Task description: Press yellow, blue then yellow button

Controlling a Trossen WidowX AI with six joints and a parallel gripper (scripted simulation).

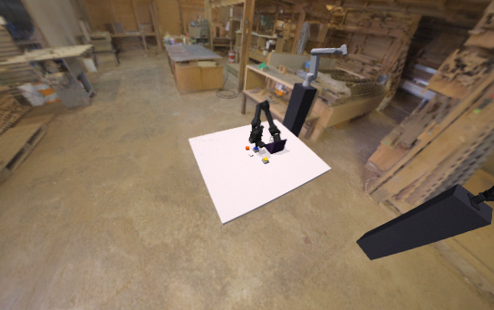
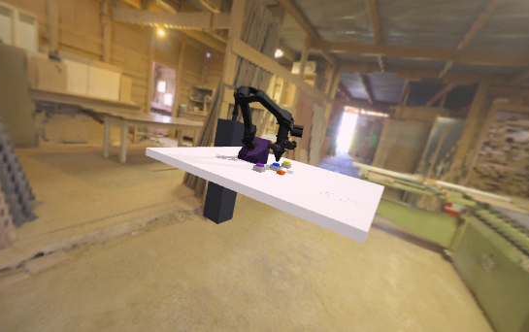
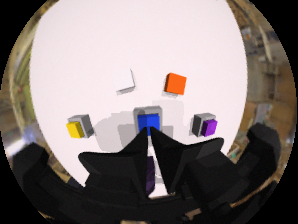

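The blue button is 20 mm below my gripper tip. From my gripper tip the other things lie so: purple button (140 mm to the right, 20 mm below, 20 mm behind); then small grey block (70 mm ahead, 40 mm to the left, 40 mm below); then orange block (60 mm ahead, 50 mm to the right, 40 mm below).
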